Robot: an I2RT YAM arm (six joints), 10 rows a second.
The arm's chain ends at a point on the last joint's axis. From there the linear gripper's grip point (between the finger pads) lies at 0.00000 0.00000 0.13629 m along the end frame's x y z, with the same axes.
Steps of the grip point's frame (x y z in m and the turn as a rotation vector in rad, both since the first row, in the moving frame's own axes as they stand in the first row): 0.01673 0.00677 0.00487 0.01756 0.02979 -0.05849; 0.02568 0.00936 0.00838 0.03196 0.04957 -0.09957; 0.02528 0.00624 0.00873 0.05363 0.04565 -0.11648; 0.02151 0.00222 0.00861 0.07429 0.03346 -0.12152; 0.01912 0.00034 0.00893 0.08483 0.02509 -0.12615; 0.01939 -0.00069 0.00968 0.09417 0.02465 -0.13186; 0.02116 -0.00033 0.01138 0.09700 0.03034 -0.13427; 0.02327 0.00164 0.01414 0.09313 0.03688 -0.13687; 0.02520 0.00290 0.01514 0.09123 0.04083 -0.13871
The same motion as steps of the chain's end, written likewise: 0.01274 0.00928 0.00495 0.01756 0.02979 -0.05849; 0.01916 0.01404 0.00862 0.03196 0.04957 -0.09957; 0.01950 0.01389 0.00907 0.05363 0.04565 -0.11648; 0.01758 0.01259 0.00906 0.07429 0.03346 -0.12152; 0.01644 0.01207 0.00946 0.08483 0.02509 -0.12615; 0.01689 0.01231 0.01032 0.09417 0.02465 -0.13186; 0.01793 0.01310 0.01208 0.09700 0.03034 -0.13427; 0.01913 0.01462 0.01482 0.09313 0.03688 -0.13687; 0.02052 0.01566 0.01582 0.09123 0.04083 -0.13871
